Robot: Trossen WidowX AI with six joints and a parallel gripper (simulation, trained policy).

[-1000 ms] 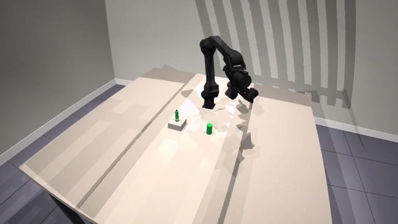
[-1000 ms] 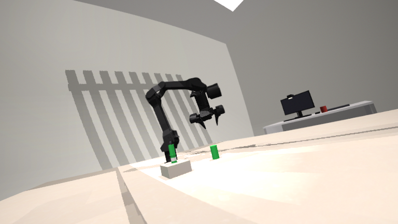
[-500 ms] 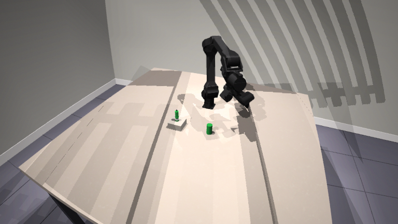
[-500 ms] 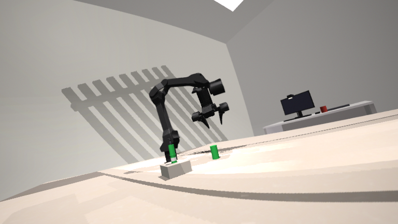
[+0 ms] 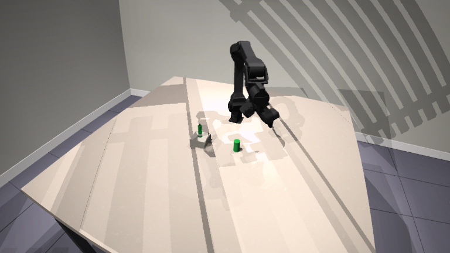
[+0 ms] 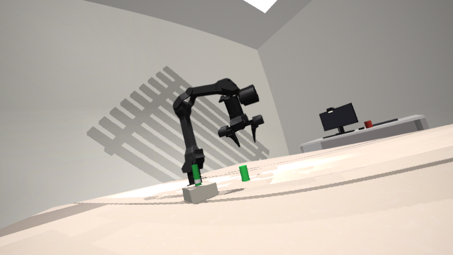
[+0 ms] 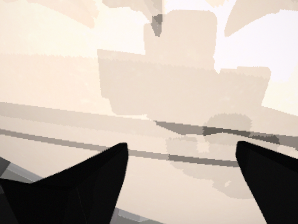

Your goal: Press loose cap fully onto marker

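Right now the green cap is 70 mm ahead of my gripper tip, 110 mm to the right of it and 100 mm below it. Round my gripper tip: holder block 70 mm ahead, 270 mm to the right, 100 mm below.
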